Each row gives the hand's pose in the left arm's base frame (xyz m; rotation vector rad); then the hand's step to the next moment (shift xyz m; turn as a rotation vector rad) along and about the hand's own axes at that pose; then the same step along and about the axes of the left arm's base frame.
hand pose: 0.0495 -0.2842 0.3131 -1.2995 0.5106 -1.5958
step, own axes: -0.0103 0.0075 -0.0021 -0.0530 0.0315 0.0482
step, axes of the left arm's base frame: 0.0007 0.0052 -0.0118 0.0543 0.0441 -0.0351
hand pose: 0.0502 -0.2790 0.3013 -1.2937 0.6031 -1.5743
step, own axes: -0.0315 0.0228 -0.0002 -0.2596 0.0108 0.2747
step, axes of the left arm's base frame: 0.0069 0.0189 -0.0333 0.2491 0.2817 -0.0396
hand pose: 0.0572 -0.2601 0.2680 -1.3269 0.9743 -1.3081
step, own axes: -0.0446 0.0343 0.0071 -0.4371 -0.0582 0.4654
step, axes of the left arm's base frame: 0.0062 0.0381 -0.0416 0.4150 0.4886 0.0083
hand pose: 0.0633 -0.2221 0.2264 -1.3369 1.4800 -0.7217
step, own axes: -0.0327 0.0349 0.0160 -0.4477 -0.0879 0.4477
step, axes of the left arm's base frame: -0.0012 0.0418 -0.0281 0.4091 0.4892 0.0439
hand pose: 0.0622 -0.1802 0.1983 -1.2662 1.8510 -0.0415
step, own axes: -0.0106 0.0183 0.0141 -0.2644 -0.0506 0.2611
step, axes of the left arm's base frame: -0.0031 0.0229 -0.0106 0.2385 0.2881 0.0274
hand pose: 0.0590 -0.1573 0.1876 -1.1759 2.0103 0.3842
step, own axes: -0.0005 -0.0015 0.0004 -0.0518 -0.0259 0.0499
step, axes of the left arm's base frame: 0.0016 -0.0003 0.0003 0.0596 0.0472 0.0080
